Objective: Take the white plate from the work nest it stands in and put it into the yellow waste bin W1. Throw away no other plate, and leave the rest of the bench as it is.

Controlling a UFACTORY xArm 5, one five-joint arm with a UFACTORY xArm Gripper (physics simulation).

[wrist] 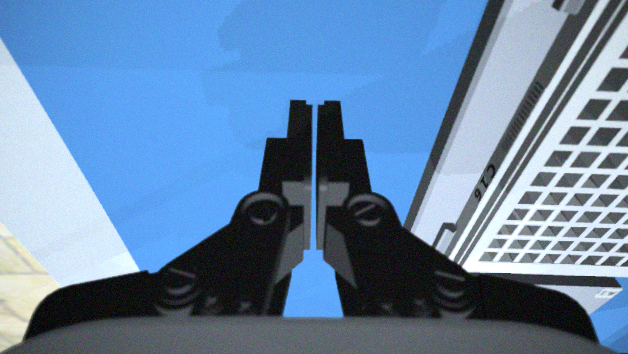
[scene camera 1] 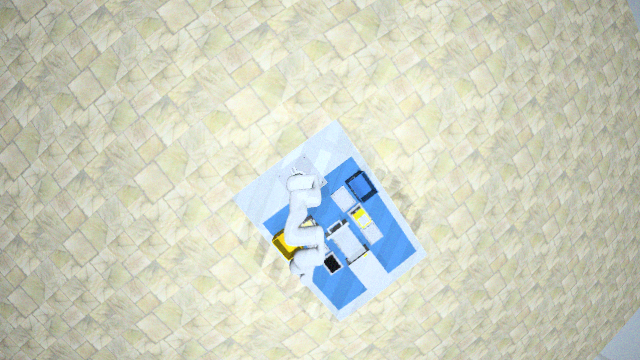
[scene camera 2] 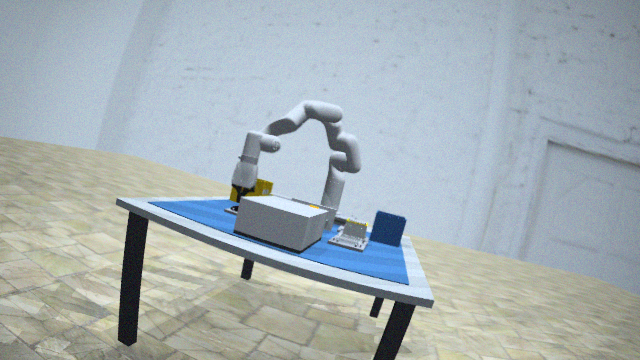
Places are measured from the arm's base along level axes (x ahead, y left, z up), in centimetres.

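Where they show: gripper, fingertip midpoint: (wrist: 314,136).
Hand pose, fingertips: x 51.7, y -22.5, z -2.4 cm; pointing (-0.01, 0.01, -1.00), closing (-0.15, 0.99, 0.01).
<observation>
Things, the pixels of their top centre, and the offset from my fingertips. "spot": a spot on its surface instead.
- work nest, surface spot: (wrist: 450,167) spot: dx +0.6, dy +5.4, dz -0.1 cm
- white plate, surface spot: (wrist: 511,192) spot: dx +0.2, dy +7.0, dz +1.4 cm
- yellow waste bin, middle of its top: (scene camera 2: 254,178) (scene camera 1: 287,246) dx -16.9, dy -4.6, dz +10.7 cm
- black plate, middle of its top: (scene camera 1: 332,264) dx +16.1, dy +13.7, dz +1.4 cm
- yellow-and-white item, middle of its top: (scene camera 2: 358,220) (scene camera 1: 362,218) dx -6.8, dy +48.9, dz +6.4 cm
- dark blue bin, middle of its top: (scene camera 2: 391,215) (scene camera 1: 363,187) dx -27.2, dy +58.5, dz +10.7 cm
My gripper (scene camera 2: 239,197) (wrist: 314,136) is shut and empty, its fingertips over the blue mat beside the work nest (wrist: 450,167). The white plate (wrist: 511,192), labelled C16, sits in that nest at the right of the wrist view; part of it is cut off by the frame edge. The arm hides the white plate in scene camera 1, and it does not show clearly in scene camera 2. The yellow waste bin (scene camera 1: 286,245) (scene camera 2: 265,186) stands at the table's edge, partly behind the arm in scene camera 1.
A black plate (scene camera 1: 332,262) sits in a neighbouring nest. A large grey-white device (scene camera 1: 348,242) (scene camera 2: 280,220) stands mid-bench. Past it are a yellow-and-white item (scene camera 1: 360,217) and a dark blue bin (scene camera 1: 372,184) (scene camera 2: 388,228). The table edge (wrist: 65,200) shows at left in the wrist view.
</observation>
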